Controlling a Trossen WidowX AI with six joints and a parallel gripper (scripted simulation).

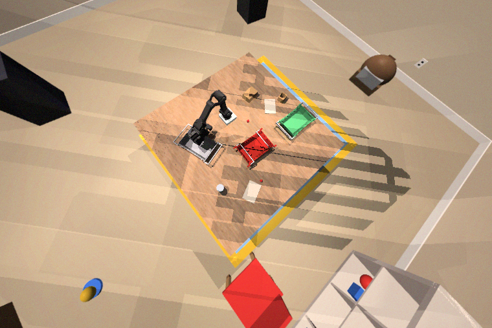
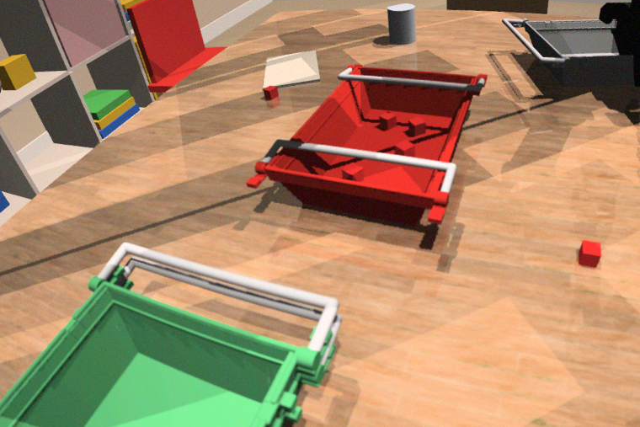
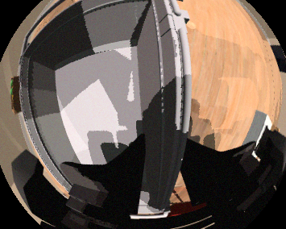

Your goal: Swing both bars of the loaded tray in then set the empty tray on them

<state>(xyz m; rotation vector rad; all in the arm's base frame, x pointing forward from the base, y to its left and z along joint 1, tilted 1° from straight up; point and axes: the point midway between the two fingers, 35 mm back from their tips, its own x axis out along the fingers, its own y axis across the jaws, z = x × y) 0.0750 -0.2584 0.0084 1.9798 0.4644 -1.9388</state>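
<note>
My gripper tip is 70 mm to the left of the grey tray, 40 mm short of it and 30 mm below it. The rest, counted from my gripper tip: grey cylinder 430 mm ahead, 90 mm to the right, 20 mm above.
</note>
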